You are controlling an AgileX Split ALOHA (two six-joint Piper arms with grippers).
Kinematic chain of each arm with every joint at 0, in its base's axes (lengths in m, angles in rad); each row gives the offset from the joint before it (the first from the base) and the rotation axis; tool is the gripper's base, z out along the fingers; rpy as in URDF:
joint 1: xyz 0 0 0.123 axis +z
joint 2: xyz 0 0 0 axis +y
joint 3: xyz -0.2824 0 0.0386 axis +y
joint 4: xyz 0.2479 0 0.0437 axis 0.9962 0 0.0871
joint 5: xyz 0 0 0 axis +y
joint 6: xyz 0.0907 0 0.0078 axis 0.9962 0 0.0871
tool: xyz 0 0 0 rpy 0 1.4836 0
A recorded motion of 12 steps. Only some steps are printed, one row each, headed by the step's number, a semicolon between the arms.
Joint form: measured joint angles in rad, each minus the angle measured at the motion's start. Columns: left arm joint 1, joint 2, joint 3, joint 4, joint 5, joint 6; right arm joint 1, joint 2, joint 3, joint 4, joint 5, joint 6.
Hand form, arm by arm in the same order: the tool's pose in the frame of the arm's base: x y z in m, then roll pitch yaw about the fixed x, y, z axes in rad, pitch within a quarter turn. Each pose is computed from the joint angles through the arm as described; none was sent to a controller.
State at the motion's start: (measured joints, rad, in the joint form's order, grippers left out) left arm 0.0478 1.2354 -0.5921 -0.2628 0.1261 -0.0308; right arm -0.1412 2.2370 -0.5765 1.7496 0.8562 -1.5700
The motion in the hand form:
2: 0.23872 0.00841 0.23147 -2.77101 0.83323 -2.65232; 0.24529 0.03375 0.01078 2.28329 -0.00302 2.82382
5: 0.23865 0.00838 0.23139 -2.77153 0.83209 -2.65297; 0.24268 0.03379 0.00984 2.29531 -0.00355 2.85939
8: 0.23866 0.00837 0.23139 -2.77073 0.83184 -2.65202; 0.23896 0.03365 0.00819 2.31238 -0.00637 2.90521
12: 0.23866 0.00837 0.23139 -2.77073 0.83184 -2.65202; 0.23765 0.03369 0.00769 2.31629 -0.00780 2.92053
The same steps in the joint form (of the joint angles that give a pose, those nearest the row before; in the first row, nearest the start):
2: 0.0000 0.0000 0.0000 -0.0001 0.0000 0.0001; 0.0000 0.0007 0.0000 -0.0022 0.0027 -0.0009
5: 0.0000 0.0000 0.0000 -0.0001 0.0012 0.0001; 0.0000 0.0012 0.0000 -0.0377 -0.0094 -0.0009
8: 0.0000 0.0000 0.0000 -0.0009 0.0012 0.0002; 0.0000 0.0033 0.0007 -0.0836 -0.0264 -0.0009
12: 0.0000 0.0000 0.0000 -0.0009 0.0012 0.0002; 0.0000 0.0043 0.0011 -0.0988 -0.0303 -0.0009

